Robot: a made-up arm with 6 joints. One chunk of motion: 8 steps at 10 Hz.
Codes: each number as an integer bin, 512 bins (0 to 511) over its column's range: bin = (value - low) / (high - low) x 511, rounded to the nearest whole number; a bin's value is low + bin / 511 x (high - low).
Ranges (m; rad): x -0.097..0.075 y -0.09..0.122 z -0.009..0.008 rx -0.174..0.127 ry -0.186..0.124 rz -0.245..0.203
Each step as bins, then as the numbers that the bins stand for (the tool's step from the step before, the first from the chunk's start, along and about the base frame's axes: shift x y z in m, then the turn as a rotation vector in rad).
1 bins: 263 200 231 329 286 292
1 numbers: -0.00848 -0.00703 -0.00132 0.01979 -0.01250 0.01100
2 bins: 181 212 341 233 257 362
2 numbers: -0.03608 -0.00205 0.00234 -0.03675 -0.03009 0.07237
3 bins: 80 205 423 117 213 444
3 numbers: -0.07007 -0.00495 0.00507 -0.10508 -0.05678 0.14426
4 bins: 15 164 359 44 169 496
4 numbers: -0.09195 -0.02196 0.00294 -0.14808 -0.08348 0.18985
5 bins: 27 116 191 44 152 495
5 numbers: -0.08791 -0.04187 -0.00265 -0.14808 -0.09379 0.18897
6 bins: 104 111 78 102 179 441
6 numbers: -0.06199 -0.04395 -0.00641 -0.11392 -0.07741 0.14163
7 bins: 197 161 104 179 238 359
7 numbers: -0.03069 -0.02321 -0.00554 -0.06856 -0.04162 0.06974
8 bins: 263 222 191 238 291 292
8 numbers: -0.00848 0.00210 -0.00265 -0.03381 -0.00946 0.01100
